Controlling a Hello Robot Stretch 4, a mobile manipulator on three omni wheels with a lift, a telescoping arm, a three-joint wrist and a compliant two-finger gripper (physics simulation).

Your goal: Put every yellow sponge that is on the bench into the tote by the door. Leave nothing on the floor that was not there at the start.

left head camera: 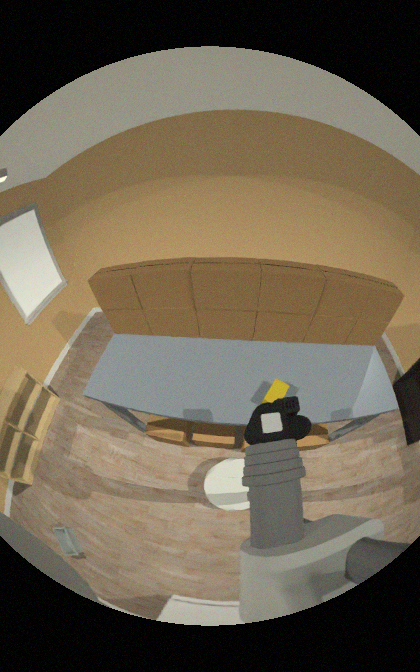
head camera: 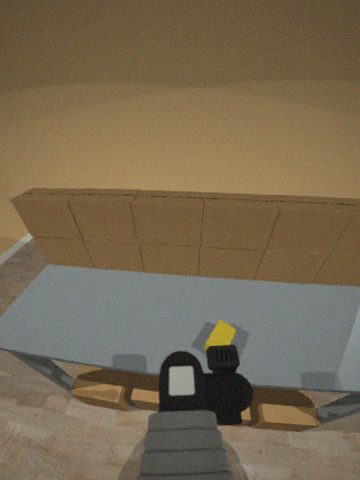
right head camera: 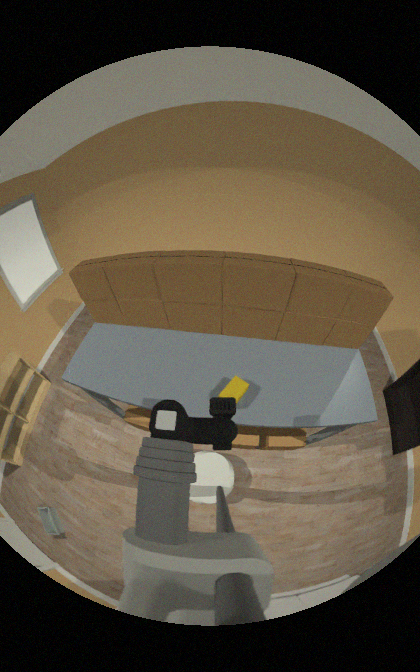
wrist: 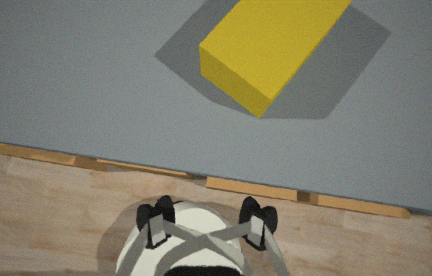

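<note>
One yellow sponge (head camera: 220,334) (left head camera: 277,390) (right head camera: 236,388) (wrist: 280,45) lies at an angle on the blue-grey bench (head camera: 125,310) (left head camera: 200,370) (right head camera: 165,355) (wrist: 75,100), near its front edge; its far end is cut off in the wrist view. My gripper (wrist: 207,212) is open and empty, its fingers apart, and appears below the bench's front edge and the sponge in the wrist view. In the head views the wrist hides the fingers and borders the sponge's near end. A small grey-green open tote (left head camera: 67,541) (right head camera: 50,520) stands on the floor at the lower left.
A brown block-like panel (head camera: 167,220) rises behind the bench. Brown boxes (head camera: 100,395) (wrist: 250,189) sit under it. A round white object (left head camera: 225,485) (right head camera: 212,477) is below the arm. A wooden shelf unit (left head camera: 44,432) stands left, a dark object (left head camera: 410,405) (right head camera: 405,410) right.
</note>
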